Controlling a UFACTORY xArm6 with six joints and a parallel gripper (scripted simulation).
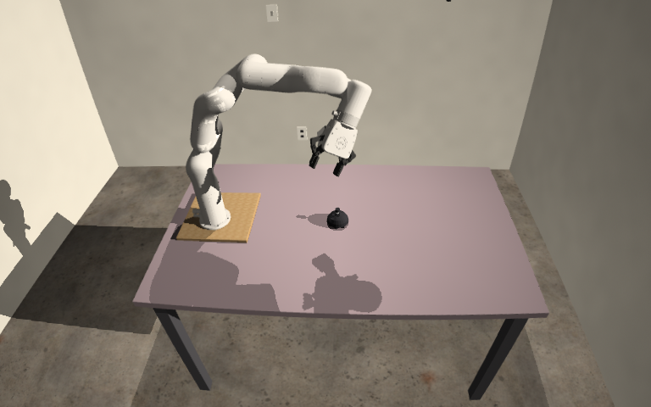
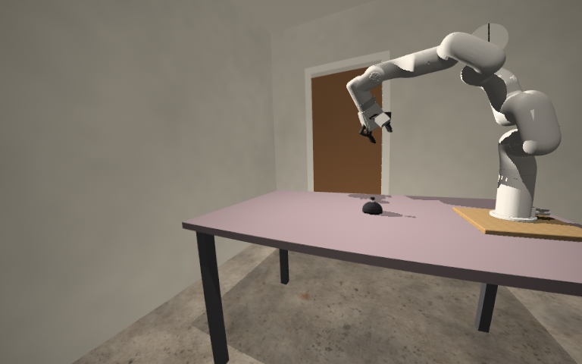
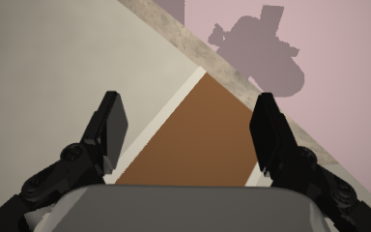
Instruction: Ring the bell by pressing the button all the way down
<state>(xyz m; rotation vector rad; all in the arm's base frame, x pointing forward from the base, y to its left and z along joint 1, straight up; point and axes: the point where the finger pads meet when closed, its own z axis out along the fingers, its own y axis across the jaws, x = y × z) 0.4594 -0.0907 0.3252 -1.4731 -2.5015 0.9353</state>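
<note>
Now: hand 280 mm above the button, 130 mm to the right of it and 30 mm short of it. Also, from my hand: black dome-shaped bell 300 mm below, 130 mm to the left, 30 mm ahead.
</note>
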